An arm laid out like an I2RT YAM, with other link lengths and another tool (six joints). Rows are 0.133 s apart.
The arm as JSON. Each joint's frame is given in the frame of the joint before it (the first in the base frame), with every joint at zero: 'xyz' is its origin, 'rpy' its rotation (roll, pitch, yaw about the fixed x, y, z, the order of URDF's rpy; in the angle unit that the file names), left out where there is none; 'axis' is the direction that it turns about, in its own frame. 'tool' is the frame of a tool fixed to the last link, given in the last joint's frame.
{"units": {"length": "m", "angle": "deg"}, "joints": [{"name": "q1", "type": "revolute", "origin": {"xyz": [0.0, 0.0, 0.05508]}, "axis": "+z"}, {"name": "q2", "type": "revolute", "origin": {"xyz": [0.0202, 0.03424, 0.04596]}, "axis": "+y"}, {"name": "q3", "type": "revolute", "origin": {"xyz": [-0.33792, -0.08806, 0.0]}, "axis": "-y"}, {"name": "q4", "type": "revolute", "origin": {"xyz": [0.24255, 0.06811, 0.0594]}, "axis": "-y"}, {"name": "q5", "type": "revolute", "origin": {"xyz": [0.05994, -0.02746, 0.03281]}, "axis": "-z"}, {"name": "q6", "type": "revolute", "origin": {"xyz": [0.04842, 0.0, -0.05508]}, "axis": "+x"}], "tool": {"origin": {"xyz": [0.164, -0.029, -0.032], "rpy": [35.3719, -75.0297, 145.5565]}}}
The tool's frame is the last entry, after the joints.
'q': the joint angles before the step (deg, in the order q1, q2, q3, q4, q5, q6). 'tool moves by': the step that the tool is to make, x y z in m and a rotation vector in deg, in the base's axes. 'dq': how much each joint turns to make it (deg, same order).
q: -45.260, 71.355, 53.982, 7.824, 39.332, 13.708
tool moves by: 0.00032, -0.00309, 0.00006, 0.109, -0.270, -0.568
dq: -0.216, 0.710, 0.555, 0.001, 0.302, 0.419
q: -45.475, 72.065, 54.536, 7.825, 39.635, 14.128
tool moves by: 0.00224, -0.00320, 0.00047, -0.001, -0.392, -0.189
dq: -0.124, 0.731, 0.544, 0.226, 0.017, 0.372
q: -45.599, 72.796, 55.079, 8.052, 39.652, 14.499
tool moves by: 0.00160, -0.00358, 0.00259, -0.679, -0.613, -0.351
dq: -0.113, 0.578, 0.198, 1.293, 0.241, 0.003
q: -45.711, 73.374, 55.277, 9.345, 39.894, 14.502
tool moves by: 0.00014, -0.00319, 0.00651, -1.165, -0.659, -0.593
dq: -0.075, 0.322, 0.404, 1.437, 0.560, -0.348
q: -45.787, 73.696, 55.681, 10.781, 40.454, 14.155
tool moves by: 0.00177, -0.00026, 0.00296, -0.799, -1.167, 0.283
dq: 0.027, -0.217, -0.350, 1.309, -0.286, 0.325
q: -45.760, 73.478, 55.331, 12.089, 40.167, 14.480
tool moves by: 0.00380, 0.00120, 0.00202, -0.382, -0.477, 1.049
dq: 0.204, -0.342, -0.196, 0.470, -0.848, -0.014
